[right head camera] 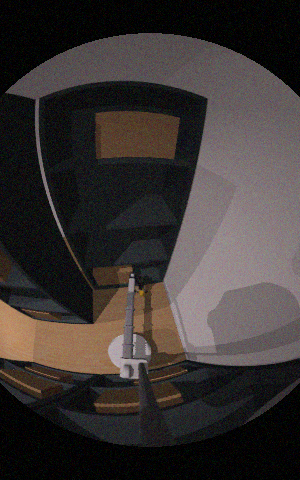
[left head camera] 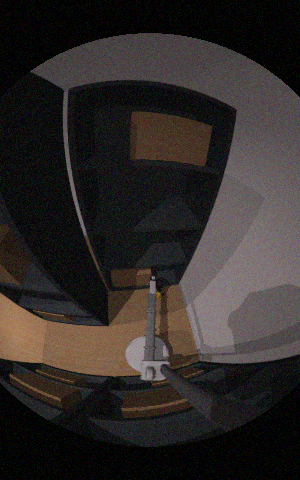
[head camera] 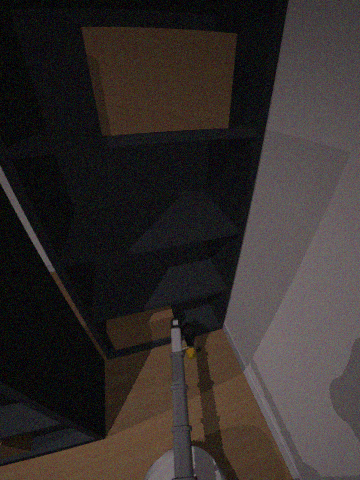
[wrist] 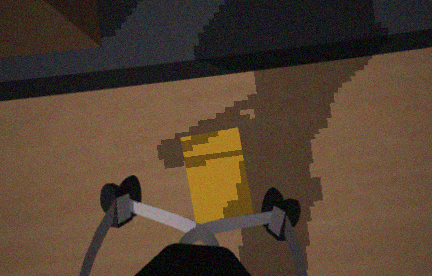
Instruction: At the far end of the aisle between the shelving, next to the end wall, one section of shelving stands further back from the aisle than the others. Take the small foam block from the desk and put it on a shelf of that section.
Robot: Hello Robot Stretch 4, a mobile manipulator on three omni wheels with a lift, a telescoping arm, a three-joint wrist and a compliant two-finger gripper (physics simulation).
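Places are measured from the robot's base along level axes (x back, y left, z down), in centimetres.
Where they show: gripper, between the fingertips: (right head camera: 140,291) (left head camera: 156,294) (head camera: 189,351) (wrist: 202,197).
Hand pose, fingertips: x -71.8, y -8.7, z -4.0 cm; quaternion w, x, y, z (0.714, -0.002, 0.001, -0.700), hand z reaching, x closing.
Things, the pixels of their top centre, and the offset from my fingertips.
- small yellow foam block, centre of its top: (wrist: 217,175) (head camera: 190,350) (right head camera: 141,291) (left head camera: 157,293) dx -1.8, dy -1.4, dz +2.3 cm
- large brown box, centre of its top: (head camera: 156,40) (left head camera: 167,118) (right head camera: 135,115) dx -27.6, dy +10.3, dz -165.0 cm
The small yellow foam block (head camera: 190,353) (left head camera: 159,295) (right head camera: 141,293) (wrist: 212,187) lies on the wooden floor, in front of the bottom edge of the set-back shelving section (head camera: 175,138) (left head camera: 150,87) (right head camera: 125,87) (wrist: 125,77). My gripper (wrist: 202,197) is open, with its fingers apart on either side of the block's near end in the wrist view. It points down over the block and holds nothing. How high the fingertips are above the floor is hard to tell. The gripper's shadow falls partly across the block. The desk does not show.
A large brown box (head camera: 165,80) (left head camera: 170,139) (right head camera: 139,135) stands on an upper shelf. Another brown box (head camera: 130,331) (wrist: 45,30) is on the bottom shelf at left. The end wall (head camera: 310,200) rises at right. The neighbouring dark shelving (head camera: 55,350) juts forward at left.
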